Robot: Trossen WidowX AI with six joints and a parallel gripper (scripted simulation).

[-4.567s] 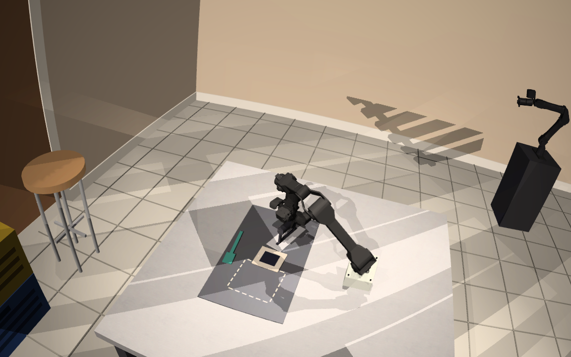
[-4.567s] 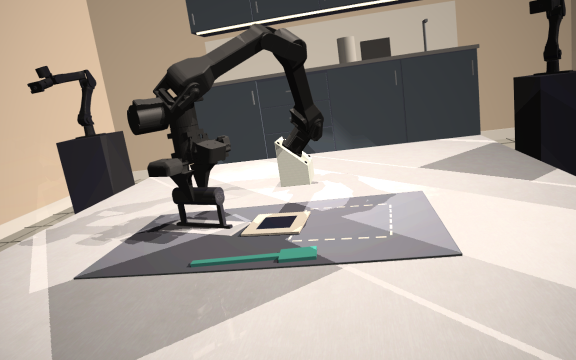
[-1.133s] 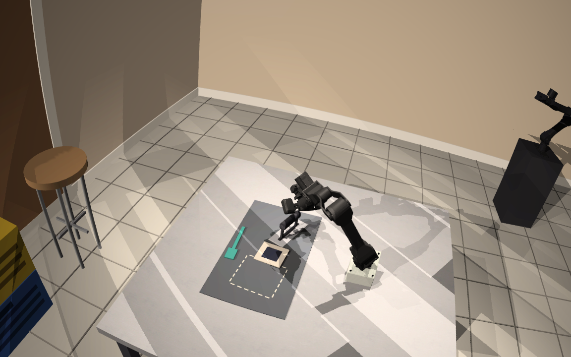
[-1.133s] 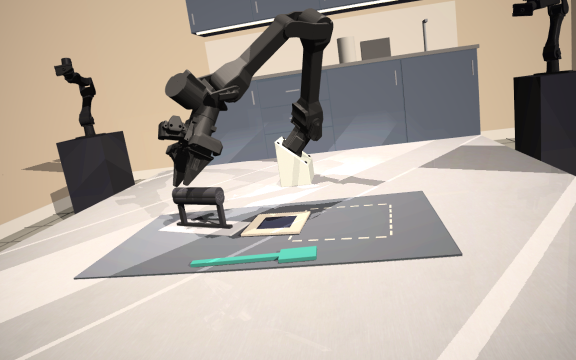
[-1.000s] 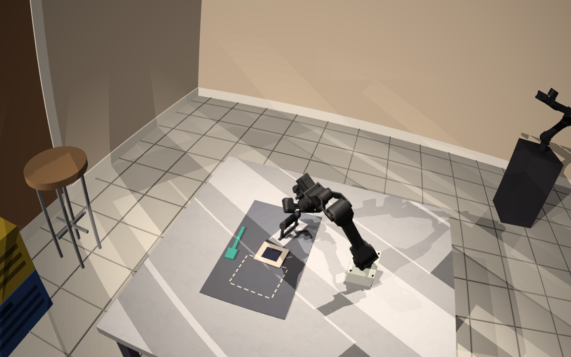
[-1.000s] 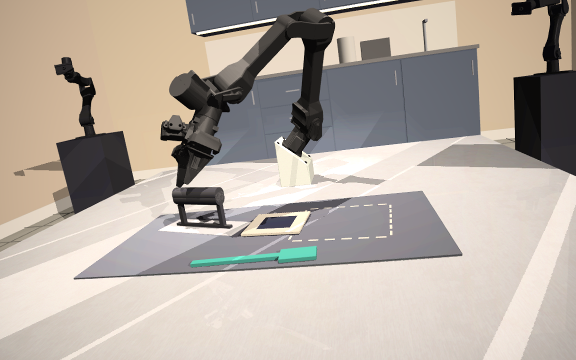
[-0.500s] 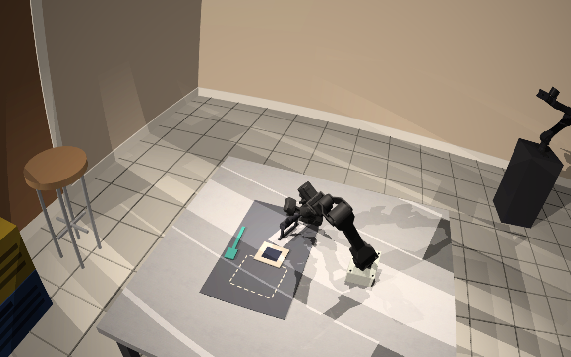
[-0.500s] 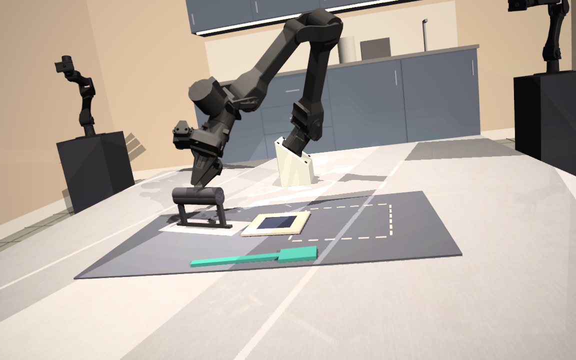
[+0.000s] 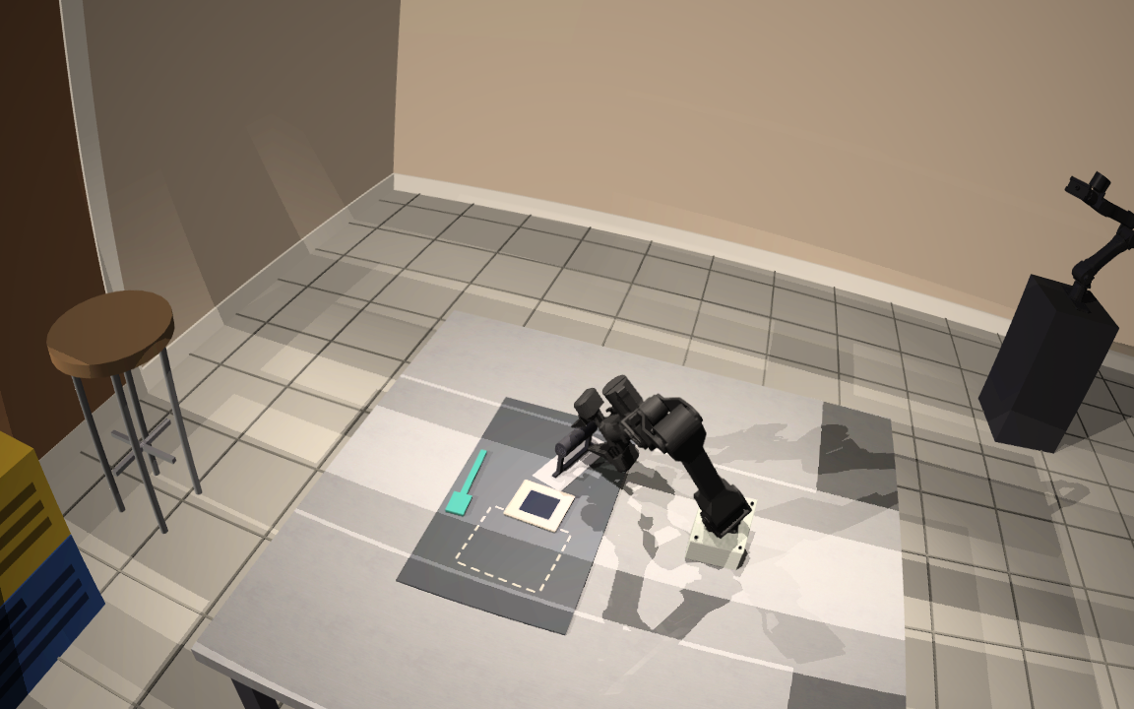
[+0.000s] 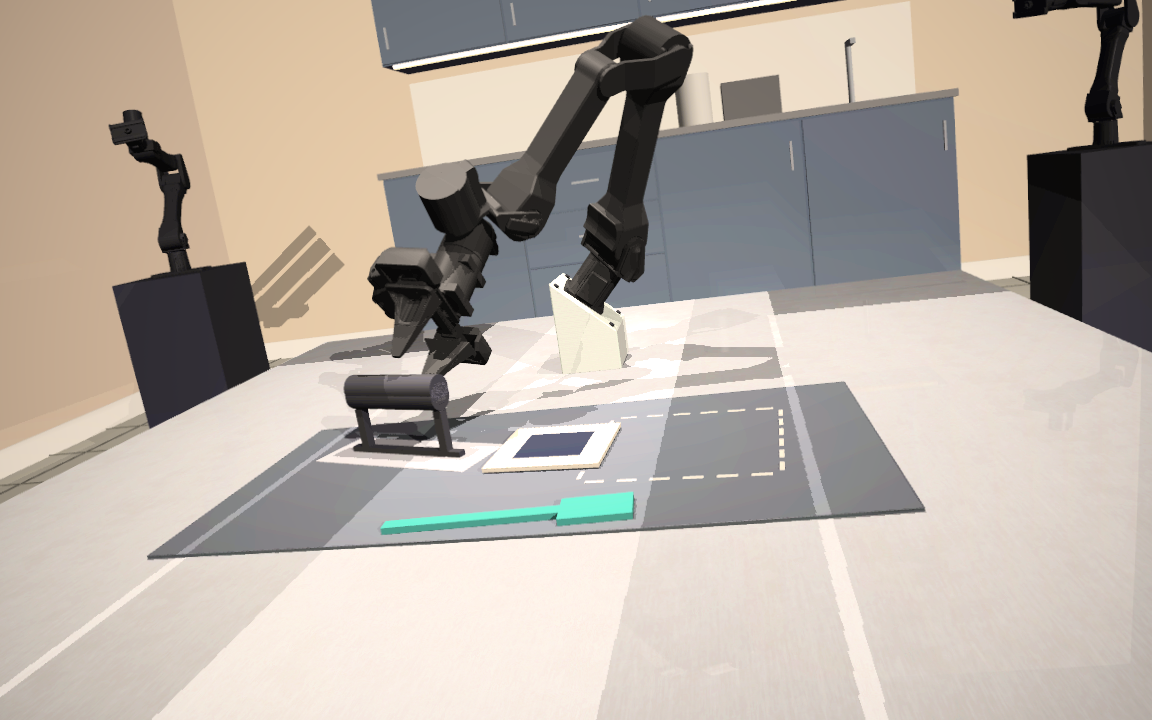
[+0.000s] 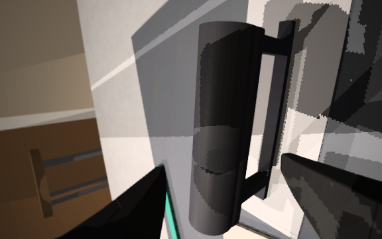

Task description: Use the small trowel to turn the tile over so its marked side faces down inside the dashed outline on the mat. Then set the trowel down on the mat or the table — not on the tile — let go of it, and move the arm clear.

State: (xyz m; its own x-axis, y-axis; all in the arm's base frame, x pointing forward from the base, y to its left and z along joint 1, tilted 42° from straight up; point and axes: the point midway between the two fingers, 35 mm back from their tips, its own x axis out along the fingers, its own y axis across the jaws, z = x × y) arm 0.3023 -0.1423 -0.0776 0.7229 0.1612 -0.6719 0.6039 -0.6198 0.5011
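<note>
The tile is 150 mm to the left of my gripper tip, 80 mm below it and 50 mm ahead of it. Also, from my gripper tip: teal flat tool (210 mm ahead, 150 mm to the left, 80 mm below); then dark mat (140 mm to the left, 110 mm below, 70 mm ahead).
</note>
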